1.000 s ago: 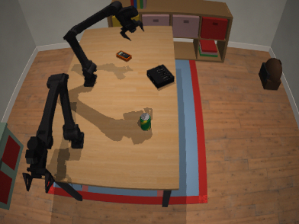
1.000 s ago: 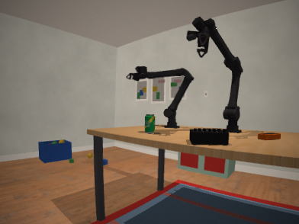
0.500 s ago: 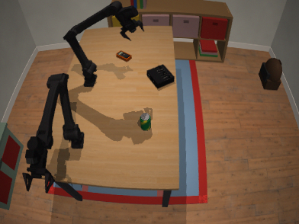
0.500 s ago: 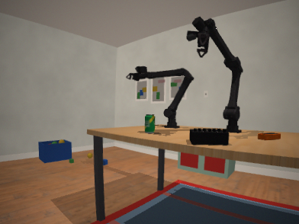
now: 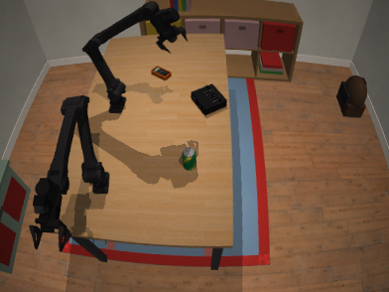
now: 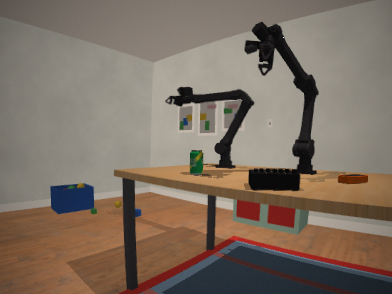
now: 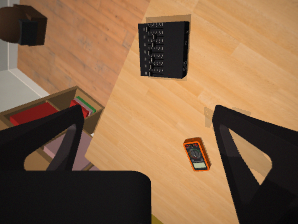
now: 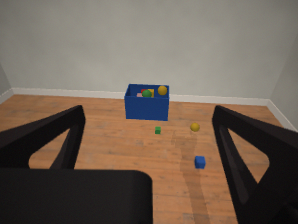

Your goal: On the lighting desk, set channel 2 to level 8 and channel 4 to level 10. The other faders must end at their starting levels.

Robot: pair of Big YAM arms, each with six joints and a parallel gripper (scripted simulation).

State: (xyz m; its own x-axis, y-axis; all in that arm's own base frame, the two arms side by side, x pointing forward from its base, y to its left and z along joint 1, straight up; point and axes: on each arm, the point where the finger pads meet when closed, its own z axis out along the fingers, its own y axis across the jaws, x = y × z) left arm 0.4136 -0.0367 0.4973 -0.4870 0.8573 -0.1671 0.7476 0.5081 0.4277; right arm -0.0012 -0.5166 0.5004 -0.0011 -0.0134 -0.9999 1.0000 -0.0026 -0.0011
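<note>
Now: the channel 2 knob 430 mm below my left hand, 180 mm ahead of it and 60 mm to the left of it. Also, from my left hand: channel 3 knob (430 mm below, 170 mm ahead, 80 mm to the left); channel 4 cap (430 mm below, 170 mm ahead, 110 mm to the left).
</note>
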